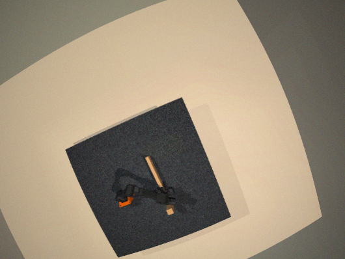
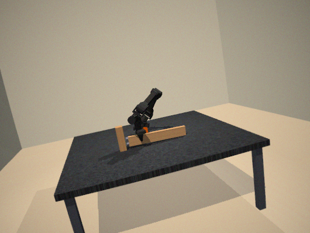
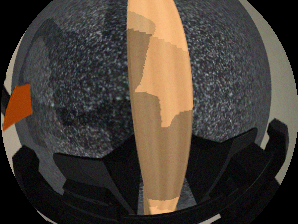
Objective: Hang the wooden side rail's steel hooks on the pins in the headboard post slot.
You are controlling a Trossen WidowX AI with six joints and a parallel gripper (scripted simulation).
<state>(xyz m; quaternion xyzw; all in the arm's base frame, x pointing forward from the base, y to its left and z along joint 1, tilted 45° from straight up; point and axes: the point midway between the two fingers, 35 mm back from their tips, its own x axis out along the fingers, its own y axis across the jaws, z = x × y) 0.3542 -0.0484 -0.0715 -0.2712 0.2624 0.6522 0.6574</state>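
My gripper tip is now 140 mm to the left of the headboard post and 40 mm below it.
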